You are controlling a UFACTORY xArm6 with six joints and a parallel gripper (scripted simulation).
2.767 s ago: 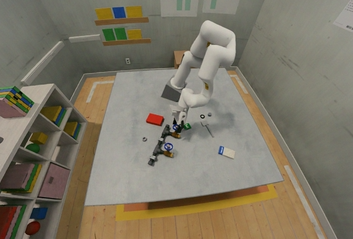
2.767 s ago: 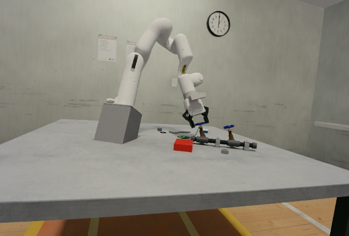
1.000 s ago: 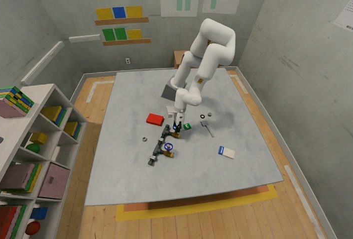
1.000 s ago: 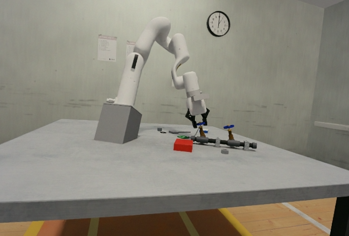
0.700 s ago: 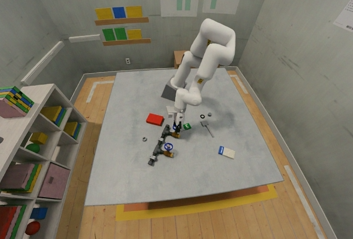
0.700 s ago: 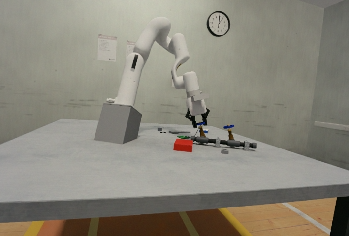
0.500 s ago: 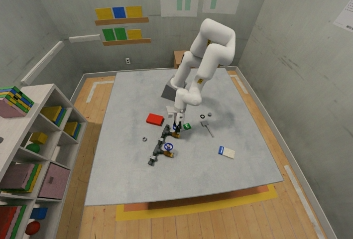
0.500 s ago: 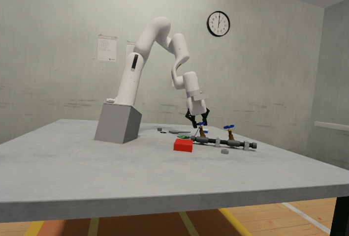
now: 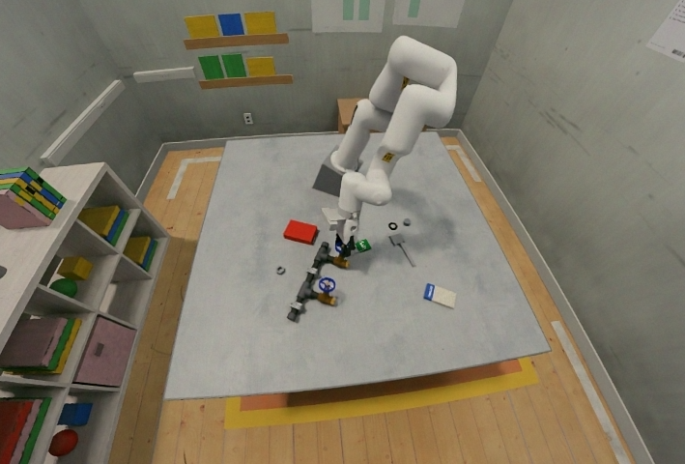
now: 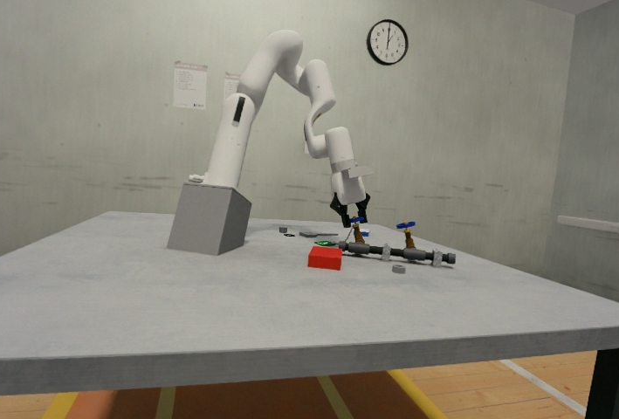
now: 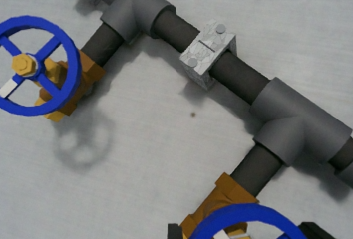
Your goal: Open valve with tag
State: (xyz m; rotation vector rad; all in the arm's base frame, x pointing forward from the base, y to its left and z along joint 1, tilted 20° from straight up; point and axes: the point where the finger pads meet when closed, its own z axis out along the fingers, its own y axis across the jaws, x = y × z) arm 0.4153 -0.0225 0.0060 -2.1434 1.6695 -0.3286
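Right now the green tag is 90 mm to the left of my hand, 90 mm below it and 60 mm behind it. The rest, counted from my hand: grey nut (240 mm to the right, 90 mm below, 40 mm ahead); then red block (170 mm to the right, 130 mm behind, 80 mm below); then grey flat tool (250 mm to the left, 90 mm below, 50 mm behind).
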